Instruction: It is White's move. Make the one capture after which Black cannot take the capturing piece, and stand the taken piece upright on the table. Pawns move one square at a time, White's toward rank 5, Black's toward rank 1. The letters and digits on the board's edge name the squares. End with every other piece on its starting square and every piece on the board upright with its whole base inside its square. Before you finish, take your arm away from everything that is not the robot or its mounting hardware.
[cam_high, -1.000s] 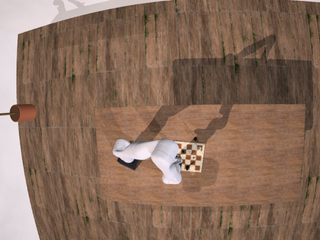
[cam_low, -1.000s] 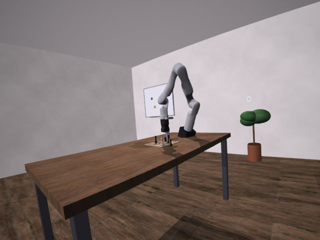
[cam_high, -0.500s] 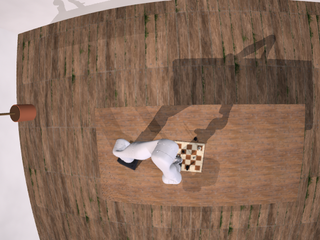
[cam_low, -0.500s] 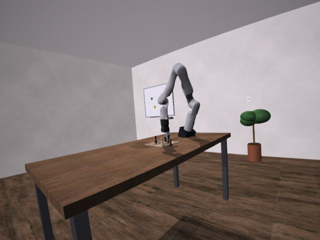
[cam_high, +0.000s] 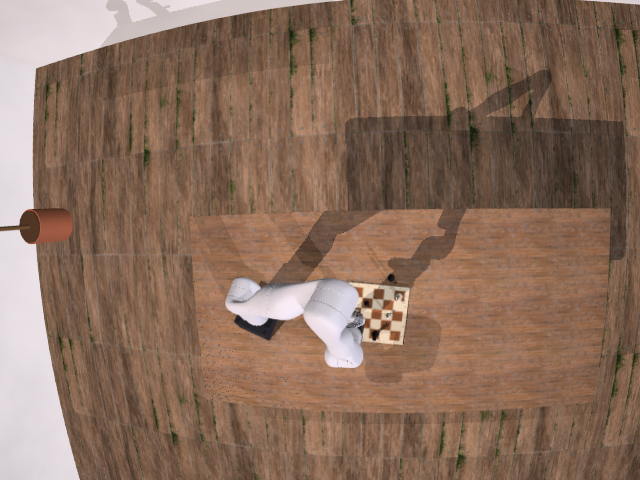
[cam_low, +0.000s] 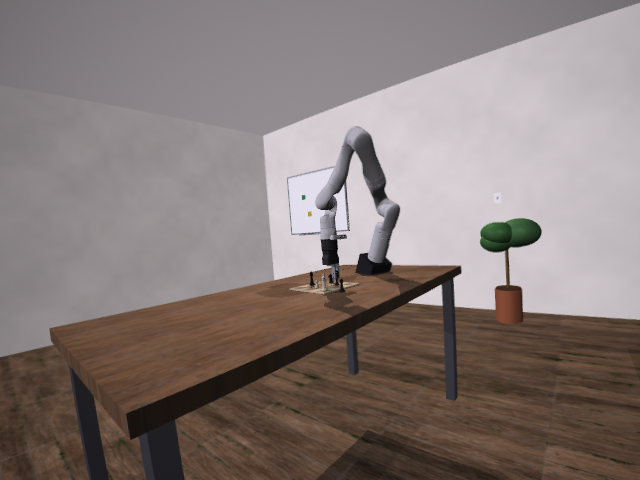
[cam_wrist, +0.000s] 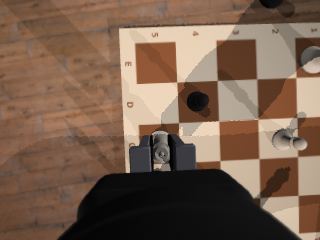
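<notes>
My gripper is now 3 cm short of the black pawn, 4 cm to the right of it and 3 cm above it. From my hand the other things lie so: chessboard (8 cm ahead, 4 cm below); white pawn (12 cm ahead, 3 cm below); tall black piece (8 cm ahead, 7 cm to the right, 1 cm below).
</notes>
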